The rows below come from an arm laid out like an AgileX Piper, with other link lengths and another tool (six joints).
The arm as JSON. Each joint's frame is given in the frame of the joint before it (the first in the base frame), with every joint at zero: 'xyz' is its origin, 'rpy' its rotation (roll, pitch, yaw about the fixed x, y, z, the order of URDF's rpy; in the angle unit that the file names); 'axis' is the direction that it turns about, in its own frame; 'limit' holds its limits. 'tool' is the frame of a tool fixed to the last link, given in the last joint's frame.
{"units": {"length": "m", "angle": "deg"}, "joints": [
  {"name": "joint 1", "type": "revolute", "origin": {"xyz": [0.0, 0.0, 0.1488], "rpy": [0.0, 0.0, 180.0]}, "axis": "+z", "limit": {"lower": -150.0, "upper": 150.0}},
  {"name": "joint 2", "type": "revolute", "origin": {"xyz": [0.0, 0.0, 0.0], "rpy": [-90.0, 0.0, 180.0]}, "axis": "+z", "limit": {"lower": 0.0, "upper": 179.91}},
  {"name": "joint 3", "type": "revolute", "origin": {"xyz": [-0.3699, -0.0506, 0.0], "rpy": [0.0, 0.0, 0.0]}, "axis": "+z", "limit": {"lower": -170.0, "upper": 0.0}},
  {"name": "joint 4", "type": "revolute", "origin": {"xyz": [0.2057, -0.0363, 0.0], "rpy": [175.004, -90.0, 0.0]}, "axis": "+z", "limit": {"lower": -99.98, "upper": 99.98}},
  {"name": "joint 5", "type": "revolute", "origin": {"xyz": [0.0, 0.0, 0.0], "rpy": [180.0, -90.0, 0.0]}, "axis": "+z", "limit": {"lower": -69.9, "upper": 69.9}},
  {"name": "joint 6", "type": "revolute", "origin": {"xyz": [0.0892, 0.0, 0.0], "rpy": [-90.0, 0.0, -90.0]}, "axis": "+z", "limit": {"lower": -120.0, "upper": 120.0}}
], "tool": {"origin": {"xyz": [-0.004, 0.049, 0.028], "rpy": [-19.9, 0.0, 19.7]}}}
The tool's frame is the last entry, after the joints.
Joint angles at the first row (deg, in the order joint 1, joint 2, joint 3, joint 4, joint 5, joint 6):
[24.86 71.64 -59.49 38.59 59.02 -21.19]
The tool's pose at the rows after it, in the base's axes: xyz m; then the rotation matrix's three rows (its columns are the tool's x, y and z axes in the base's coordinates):
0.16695, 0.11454, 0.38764; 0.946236, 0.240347, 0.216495; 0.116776, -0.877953, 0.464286; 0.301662, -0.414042, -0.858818
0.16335, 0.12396, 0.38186; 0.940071, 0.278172, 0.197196; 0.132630, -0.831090, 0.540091; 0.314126, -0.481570, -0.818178
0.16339, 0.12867, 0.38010; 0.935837, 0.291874, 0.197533; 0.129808, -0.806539, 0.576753; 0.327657, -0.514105, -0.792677
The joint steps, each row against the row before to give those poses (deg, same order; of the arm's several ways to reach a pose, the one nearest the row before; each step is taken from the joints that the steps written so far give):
[0.00 0.00 3.77 8.39 -1.59 -6.74]
[0.00 0.00 2.98 7.33 -0.66 -7.11]
[0.00 0.14 1.30 3.80 -0.66 -3.67]

